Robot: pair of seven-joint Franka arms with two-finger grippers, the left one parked.
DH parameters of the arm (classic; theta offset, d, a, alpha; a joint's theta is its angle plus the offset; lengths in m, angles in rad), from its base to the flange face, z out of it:
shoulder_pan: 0 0.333 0 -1.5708
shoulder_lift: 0 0 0 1.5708
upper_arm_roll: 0 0.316 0.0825 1.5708
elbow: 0 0 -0.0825 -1.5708
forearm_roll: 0 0.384 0 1.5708
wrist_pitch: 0 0 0.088 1.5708
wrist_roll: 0 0.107 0 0
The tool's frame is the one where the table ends.
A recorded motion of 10 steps. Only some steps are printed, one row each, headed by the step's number.
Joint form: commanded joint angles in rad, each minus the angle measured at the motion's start. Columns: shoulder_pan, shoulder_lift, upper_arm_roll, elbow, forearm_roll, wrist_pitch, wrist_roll.
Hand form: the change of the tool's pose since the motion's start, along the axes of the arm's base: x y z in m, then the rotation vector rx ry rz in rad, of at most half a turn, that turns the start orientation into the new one. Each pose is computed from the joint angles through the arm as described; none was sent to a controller.
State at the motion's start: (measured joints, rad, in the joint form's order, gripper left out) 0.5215 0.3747 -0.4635 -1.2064 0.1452 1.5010 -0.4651
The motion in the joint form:
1: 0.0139 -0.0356 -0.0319 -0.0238 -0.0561 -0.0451 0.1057
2: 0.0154 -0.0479 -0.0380 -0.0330 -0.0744 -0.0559 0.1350
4: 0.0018 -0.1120 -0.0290 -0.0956 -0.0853 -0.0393 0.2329
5: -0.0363 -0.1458 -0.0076 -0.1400 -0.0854 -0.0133 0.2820
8: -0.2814 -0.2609 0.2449 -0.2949 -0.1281 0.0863 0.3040
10: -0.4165 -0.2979 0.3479 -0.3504 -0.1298 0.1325 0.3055
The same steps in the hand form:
1: -0.0123 -0.0210 0.0097 -0.0588 0.0223 -0.1291
2: -0.0161 -0.0278 0.0125 -0.0758 0.0269 -0.1655
4: -0.0288 -0.0451 0.0214 -0.0587 0.0154 -0.2761
5: -0.0329 -0.0635 0.0208 -0.0398 0.0083 -0.3461
8: -0.0512 -0.0914 0.0145 0.0024 -0.0228 -0.3713
10: -0.0575 -0.1152 0.0127 0.0207 -0.0454 -0.4063

